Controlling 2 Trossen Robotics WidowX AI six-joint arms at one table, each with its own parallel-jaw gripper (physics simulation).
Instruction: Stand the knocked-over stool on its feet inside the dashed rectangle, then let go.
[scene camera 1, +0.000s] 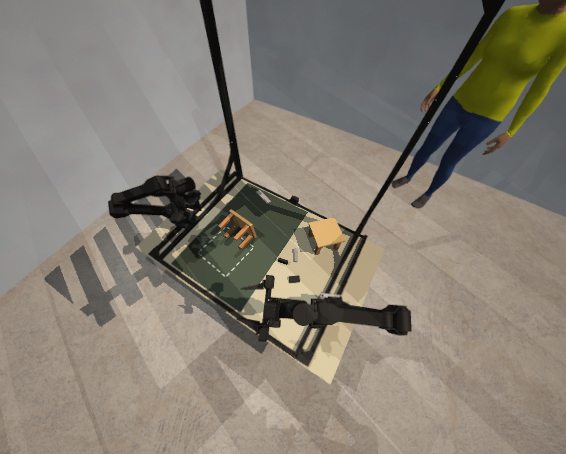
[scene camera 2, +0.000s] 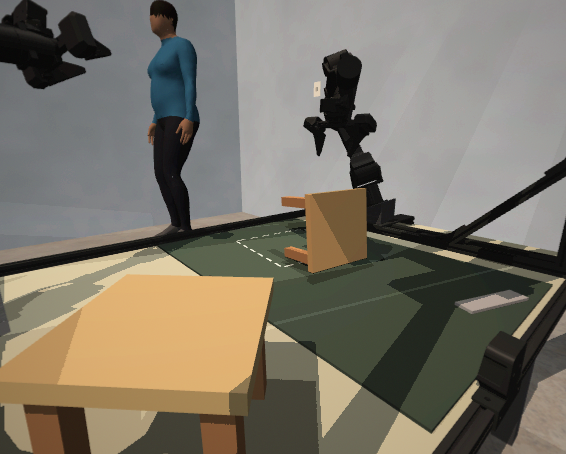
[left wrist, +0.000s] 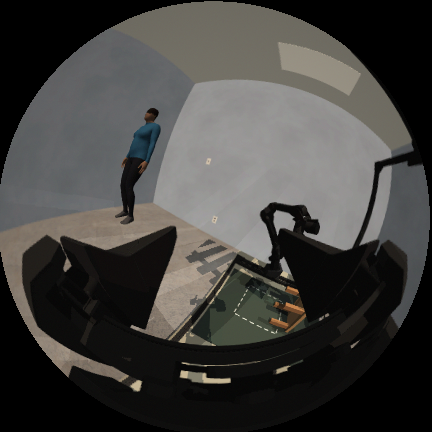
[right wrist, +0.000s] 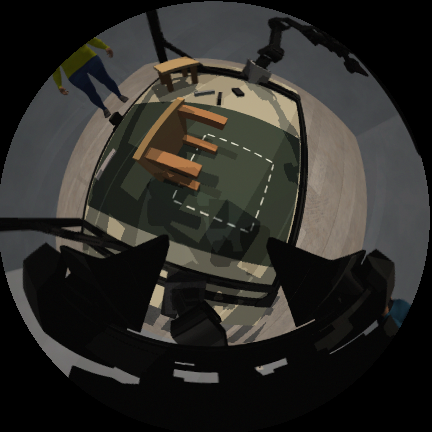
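Pixels of known places: left gripper, fingertip midpoint: (scene camera 1: 238, 303) (scene camera 2: 97, 61) (left wrist: 229, 232); right gripper, fingertip midpoint: (scene camera 1: 196, 217) (scene camera 2: 332, 156) (right wrist: 219, 241); left arm's base, link origin: (right wrist: 259, 64); right arm's base, link origin: (scene camera 2: 374, 205) (left wrist: 274, 266) (right wrist: 184, 298).
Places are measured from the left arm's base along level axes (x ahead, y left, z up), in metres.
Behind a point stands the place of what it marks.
The knocked-over stool (scene camera 1: 243, 223) {x 0.470, y -0.377, z 0.014 m} (scene camera 2: 336, 231) {x 0.464, y -0.397, z -0.028 m} (right wrist: 161, 134) {x 0.496, y -0.392, z 0.029 m} lies on its side on the dark green mat, its seat board upright on edge. Its legs point over one side of the dashed rectangle (scene camera 1: 226, 275) {x 0.520, y -0.120, z -0.104 m} (scene camera 2: 237, 242) {x 0.518, y -0.122, z -0.103 m} (right wrist: 273, 162) {x 0.523, y -0.117, z -0.102 m}; the seat is outside it. In the left wrist view the stool (left wrist: 295, 309) {x 0.452, y -0.312, z 0.033 m} is partly hidden by a finger. My right gripper (scene camera 2: 335, 151) {x 0.681, y -0.323, z 0.114 m} (right wrist: 219, 241) {x 0.681, y -0.323, z 0.114 m} is open and empty, raised above the table on the right arm's side, apart from the stool. My left gripper (scene camera 2: 97, 61) {x 0.350, y 0.093, z 0.311 m} (left wrist: 229, 232) {x 0.350, y 0.093, z 0.311 m} is open and empty, high and far from the stool.
A second stool (scene camera 1: 326, 231) {x 0.021, y -0.378, z 0.014 m} (scene camera 2: 135, 330) {x -0.006, y -0.373, z 0.015 m} (right wrist: 177, 64) {x 0.062, y -0.365, z 0.014 m} stands upright on the pale table part. A pale flat bar (scene camera 1: 263, 196) {x 0.411, y -0.670, z -0.098 m} (scene camera 2: 491, 301) {x 0.405, y -0.667, z -0.098 m} lies on the mat. Small dark blocks (scene camera 1: 283, 261) {x 0.234, y -0.221, z -0.078 m} (scene camera 1: 294, 279) {x 0.168, y -0.134, z -0.094 m} and a grey bar (scene camera 1: 295, 255) {x 0.172, y -0.270, z -0.093 m} lie near the second stool. Black frame posts rise at the table's edge.
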